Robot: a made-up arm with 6 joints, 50 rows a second.
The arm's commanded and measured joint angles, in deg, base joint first. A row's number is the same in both.
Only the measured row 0 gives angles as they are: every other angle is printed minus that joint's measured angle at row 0.
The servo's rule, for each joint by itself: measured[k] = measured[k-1] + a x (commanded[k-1-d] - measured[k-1]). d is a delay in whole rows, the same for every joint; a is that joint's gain. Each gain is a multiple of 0.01, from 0.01 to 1. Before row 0 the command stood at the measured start. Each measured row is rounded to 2 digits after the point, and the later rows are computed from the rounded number. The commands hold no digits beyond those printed.
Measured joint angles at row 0:
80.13 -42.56 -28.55 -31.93 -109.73 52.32
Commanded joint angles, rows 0 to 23:
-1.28 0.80 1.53 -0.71 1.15 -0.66
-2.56 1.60 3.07 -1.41 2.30 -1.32
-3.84 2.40 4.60 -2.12 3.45 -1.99
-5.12 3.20 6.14 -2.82 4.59 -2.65
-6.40 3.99 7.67 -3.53 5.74 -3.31
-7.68 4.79 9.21 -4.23 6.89 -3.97
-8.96 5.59 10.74 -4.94 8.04 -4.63
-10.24 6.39 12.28 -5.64 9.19 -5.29
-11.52 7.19 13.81 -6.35 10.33 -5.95
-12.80 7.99 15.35 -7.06 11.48 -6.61
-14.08 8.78 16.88 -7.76 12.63 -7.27
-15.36 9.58 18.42 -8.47 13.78 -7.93
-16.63 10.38 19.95 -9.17 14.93 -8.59
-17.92 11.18 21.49 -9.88 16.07 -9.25
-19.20 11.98 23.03 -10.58 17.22 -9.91
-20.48 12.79 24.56 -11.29 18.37 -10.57
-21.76 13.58 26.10 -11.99 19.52 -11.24
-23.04 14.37 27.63 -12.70 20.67 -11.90
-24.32 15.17 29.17 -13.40 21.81 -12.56
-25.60 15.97 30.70 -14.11 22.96 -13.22
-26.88 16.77 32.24 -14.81 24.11 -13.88
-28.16 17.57 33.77 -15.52 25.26 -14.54
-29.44 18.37 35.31 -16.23 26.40 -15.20
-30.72 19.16 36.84 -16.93 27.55 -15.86
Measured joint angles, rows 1 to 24:
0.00 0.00 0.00 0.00 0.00 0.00
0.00 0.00 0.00 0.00 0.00 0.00
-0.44 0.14 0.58 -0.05 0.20 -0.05
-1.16 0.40 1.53 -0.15 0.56 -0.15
-2.07 0.76 2.70 -0.29 1.05 -0.30
-3.11 1.20 4.01 -0.47 1.65 -0.49
-4.23 1.70 5.40 -0.68 2.35 -0.72
-5.40 2.26 6.85 -0.93 3.12 -0.98
-6.61 2.86 8.33 -1.21 3.96 -1.27
-7.84 3.50 9.83 -1.52 4.85 -1.59
-9.09 4.16 11.34 -1.86 5.78 -1.94
-10.35 4.85 12.86 -2.22 6.75 -2.31
-11.62 5.56 14.39 -2.61 7.75 -2.71
-12.89 6.28 15.92 -3.02 8.78 -3.13
-14.16 7.02 17.45 -3.45 9.83 -3.57
-15.44 7.77 18.99 -3.90 10.89 -4.02
-16.72 8.53 20.53 -4.37 11.97 -4.49
-18.00 9.30 22.06 -4.85 13.06 -4.98
-19.28 10.07 23.60 -5.35 14.16 -5.48
-20.56 10.84 25.13 -5.86 15.27 -5.99
-21.84 11.62 26.67 -6.39 16.38 -6.52
-23.12 12.40 28.20 -6.93 17.50 -7.06
-24.40 13.19 29.74 -7.48 18.62 -7.61
-25.68 13.98 31.27 -8.04 19.75 -8.16
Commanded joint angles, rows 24 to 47:
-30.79 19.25 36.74 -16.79 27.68 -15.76
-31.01 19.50 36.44 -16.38 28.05 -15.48
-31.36 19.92 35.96 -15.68 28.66 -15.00
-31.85 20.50 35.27 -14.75 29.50 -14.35
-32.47 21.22 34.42 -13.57 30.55 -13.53
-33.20 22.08 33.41 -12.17 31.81 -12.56
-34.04 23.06 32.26 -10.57 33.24 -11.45
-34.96 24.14 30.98 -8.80 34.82 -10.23
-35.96 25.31 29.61 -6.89 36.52 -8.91
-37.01 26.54 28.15 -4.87 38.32 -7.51
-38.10 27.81 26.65 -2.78 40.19 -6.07
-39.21 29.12 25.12 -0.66 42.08 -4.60
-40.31 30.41 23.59 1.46 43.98 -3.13
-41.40 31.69 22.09 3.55 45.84 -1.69
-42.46 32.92 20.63 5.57 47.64 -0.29
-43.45 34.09 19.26 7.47 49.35 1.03
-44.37 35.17 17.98 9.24 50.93 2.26
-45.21 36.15 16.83 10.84 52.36 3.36
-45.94 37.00 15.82 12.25 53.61 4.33
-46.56 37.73 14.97 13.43 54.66 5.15
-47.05 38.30 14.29 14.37 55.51 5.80
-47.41 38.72 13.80 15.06 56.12 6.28
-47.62 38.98 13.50 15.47 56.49 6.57
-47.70 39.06 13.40 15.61 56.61 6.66
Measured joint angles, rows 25 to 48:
-26.96 14.77 32.81 -8.61 20.88 -8.72
-28.24 15.56 34.34 -9.19 22.01 -9.29
-29.11 16.22 35.25 -9.72 22.97 -9.81
-29.76 16.81 35.70 -10.19 23.83 -10.26
-30.30 17.37 35.80 -10.57 24.65 -10.64
-30.83 17.93 35.60 -10.86 25.47 -10.94
-31.39 18.52 35.15 -11.05 26.33 -11.15
-32.01 19.16 34.49 -11.13 27.26 -11.26
-32.70 19.86 33.64 -11.09 28.28 -11.28
-33.47 20.63 32.63 -10.93 29.39 -11.20
-34.32 21.47 31.48 -10.65 30.60 -11.02
-35.23 22.38 30.21 -10.25 31.91 -10.74
-36.21 23.36 28.86 -9.73 33.32 -10.37
-37.23 24.40 27.44 -9.10 34.81 -9.91
-38.28 25.48 25.98 -8.36 36.37 -9.37
-39.34 26.60 24.50 -7.53 37.98 -8.76
-40.40 27.74 23.03 -6.61 39.62 -8.08
-41.44 28.88 21.60 -5.62 41.27 -7.35
-42.44 30.01 20.22 -4.58 42.91 -6.58
-43.38 31.12 18.93 -3.50 44.52 -5.78
-44.25 32.18 17.75 -2.40 46.07 -4.97
-45.04 33.18 16.69 -1.29 47.53 -4.16
-45.72 34.10 15.78 -0.19 48.89 -3.36
-46.29 34.93 15.03 0.88 50.12 -2.59

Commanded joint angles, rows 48 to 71:
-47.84 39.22 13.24 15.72 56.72 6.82
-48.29 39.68 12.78 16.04 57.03 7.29
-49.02 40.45 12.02 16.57 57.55 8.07
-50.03 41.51 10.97 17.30 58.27 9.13
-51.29 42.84 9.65 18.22 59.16 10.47
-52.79 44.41 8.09 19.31 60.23 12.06
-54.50 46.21 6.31 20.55 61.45 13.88
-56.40 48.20 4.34 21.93 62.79 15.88
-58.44 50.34 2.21 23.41 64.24 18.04
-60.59 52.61 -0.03 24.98 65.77 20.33
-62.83 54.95 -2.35 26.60 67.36 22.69
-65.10 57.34 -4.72 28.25 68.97 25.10
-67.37 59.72 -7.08 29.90 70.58 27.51
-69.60 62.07 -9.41 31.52 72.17 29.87
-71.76 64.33 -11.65 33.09 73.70 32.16
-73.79 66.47 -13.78 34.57 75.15 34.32
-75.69 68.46 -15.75 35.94 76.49 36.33
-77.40 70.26 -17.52 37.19 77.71 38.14
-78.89 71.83 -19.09 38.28 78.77 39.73
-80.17 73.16 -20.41 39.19 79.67 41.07
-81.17 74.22 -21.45 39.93 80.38 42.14
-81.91 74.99 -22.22 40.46 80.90 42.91
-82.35 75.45 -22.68 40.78 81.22 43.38
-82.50 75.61 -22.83 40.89 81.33 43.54
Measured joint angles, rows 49 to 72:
-46.74 35.66 14.45 1.90 51.20 -1.86
-47.07 36.27 14.05 2.86 52.12 -1.18
-47.33 36.80 13.74 3.76 52.90 -0.54
-47.66 37.32 13.38 4.62 53.60 0.09
-48.12 37.88 12.86 5.46 54.27 0.73
-48.77 38.53 12.14 6.29 54.95 1.40
-49.63 39.31 11.19 7.13 55.67 2.13
-50.70 40.23 10.01 7.98 56.45 2.92
-51.99 41.31 8.60 8.86 57.30 3.80
-53.49 42.55 6.98 9.77 58.23 4.77
-55.17 43.95 5.17 10.72 59.25 5.83
-57.01 45.51 3.19 11.72 60.36 6.99
-58.99 47.21 1.08 12.76 61.55 8.25
-61.07 49.03 -1.12 13.84 62.81 9.60
-63.21 50.95 -3.38 14.96 64.13 11.03
-65.38 52.95 -5.67 16.12 65.50 12.54
-67.55 55.00 -7.94 17.31 66.89 14.11
-69.67 57.06 -10.16 18.52 68.29 15.73
-71.72 59.11 -12.28 19.74 69.68 17.38
-73.65 61.12 -14.27 20.96 71.05 19.04
-75.43 63.05 -16.10 22.17 72.36 20.70
-77.04 64.87 -17.74 23.36 73.60 22.33
-78.44 66.55 -19.15 24.52 74.75 23.91
-79.62 68.07 -20.32 25.64 75.80 25.43

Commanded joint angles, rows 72 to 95:
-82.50 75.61 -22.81 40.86 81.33 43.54
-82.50 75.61 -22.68 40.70 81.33 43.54
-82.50 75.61 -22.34 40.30 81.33 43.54
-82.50 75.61 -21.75 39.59 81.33 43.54
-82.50 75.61 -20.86 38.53 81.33 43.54
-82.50 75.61 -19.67 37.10 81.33 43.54
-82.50 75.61 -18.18 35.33 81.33 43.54
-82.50 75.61 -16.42 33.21 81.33 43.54
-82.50 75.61 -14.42 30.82 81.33 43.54
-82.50 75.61 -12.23 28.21 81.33 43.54
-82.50 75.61 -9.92 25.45 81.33 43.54
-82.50 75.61 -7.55 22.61 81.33 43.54
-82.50 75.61 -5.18 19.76 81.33 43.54
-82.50 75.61 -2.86 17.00 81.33 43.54
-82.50 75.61 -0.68 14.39 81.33 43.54
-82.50 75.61 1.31 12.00 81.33 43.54
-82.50 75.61 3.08 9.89 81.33 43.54
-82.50 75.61 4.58 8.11 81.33 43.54
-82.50 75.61 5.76 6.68 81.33 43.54
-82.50 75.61 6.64 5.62 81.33 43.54
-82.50 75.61 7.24 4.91 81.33 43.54
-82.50 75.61 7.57 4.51 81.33 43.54
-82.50 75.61 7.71 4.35 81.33 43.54
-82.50 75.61 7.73 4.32 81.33 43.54
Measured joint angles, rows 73 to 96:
-80.55 69.40 -21.22 26.70 76.72 26.87
-81.21 70.52 -21.83 27.69 77.50 28.20
-81.65 71.44 -22.20 28.61 78.15 29.43
-81.94 72.19 -22.38 29.46 78.69 30.56
-82.13 72.81 -22.36 30.22 79.14 31.60
-82.26 73.31 -22.13 30.88 79.51 32.56
-82.34 73.72 -21.65 31.42 79.82 33.44
-82.39 74.06 -20.90 31.82 80.08 34.25
-82.43 74.34 -19.87 32.07 80.29 34.99
-82.45 74.57 -18.56 32.15 80.47 35.67
-82.47 74.76 -16.99 32.06 80.62 36.30
-82.48 74.91 -15.18 31.79 80.74 36.88
-82.49 75.04 -13.18 31.35 80.84 37.41
-82.49 75.14 -11.04 30.74 80.92 37.90
-82.49 75.22 -8.81 29.97 80.99 38.35
-82.49 75.29 -6.55 29.06 81.05 38.77
-82.49 75.35 -4.32 28.03 81.10 39.15
-82.49 75.40 -2.18 26.91 81.14 39.50
-82.49 75.44 -0.18 25.72 81.17 39.82
-82.49 75.47 1.63 24.49 81.20 40.12
-82.49 75.50 3.20 23.24 81.22 40.39
-82.49 75.52 4.51 22.01 81.24 40.64
-82.49 75.54 5.55 20.81 81.26 40.87
-82.49 75.55 6.32 19.67 81.27 41.08

